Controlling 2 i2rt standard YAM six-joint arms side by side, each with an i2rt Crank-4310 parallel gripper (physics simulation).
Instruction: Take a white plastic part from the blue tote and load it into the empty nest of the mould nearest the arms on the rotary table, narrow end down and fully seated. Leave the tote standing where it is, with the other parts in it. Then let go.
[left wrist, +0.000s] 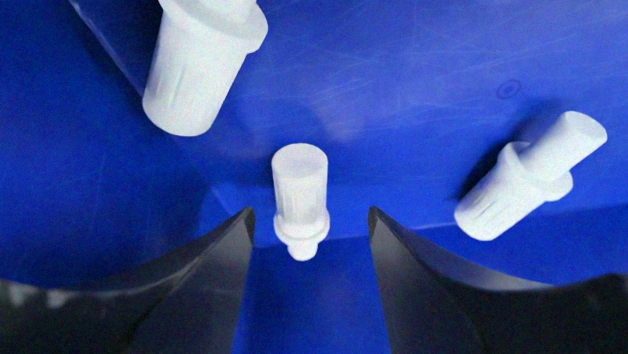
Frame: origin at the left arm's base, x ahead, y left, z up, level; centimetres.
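Seen in the pictures: left gripper, between the fingertips: (311, 210).
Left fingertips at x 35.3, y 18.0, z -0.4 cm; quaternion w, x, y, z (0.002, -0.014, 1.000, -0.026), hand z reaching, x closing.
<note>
Pixels of each thing's top centre, then the offset from my left fingertips to it. "*": a spot on its surface instead.
- blue tote, a spot on its surface: (390, 95) * dx -3.2, dy -4.7, dz -2.5 cm
- white plastic part, centre of its top: (300, 236) dx +0.5, dy +1.4, dz +0.5 cm
- second white part, centre of its top: (194, 60) dx +3.3, dy -7.7, dz +0.5 cm
- third white part, centre of its top: (535, 208) dx -9.7, dy -1.2, dz +0.5 cm
My left gripper (311, 210) is open, its two dark fingertips apart over the inside of the blue tote (390, 95). A white plastic part (301, 192) shows between and slightly beyond the fingertips, left of the middle of the gap, with blue showing on both sides of it. Its wide ribbed end points away from the gripper and its narrow end points toward the gripper. How far it lies below the fingertips I cannot tell. The mould, the rotary table and my right gripper do not show in the left wrist view.
A second white part (187, 75) lies at the upper left, cut off by the view's top edge. A third white part (525, 180) lies tilted to the right, beyond the right fingertip. Tote edges or folds run at the upper left and across below the parts.
</note>
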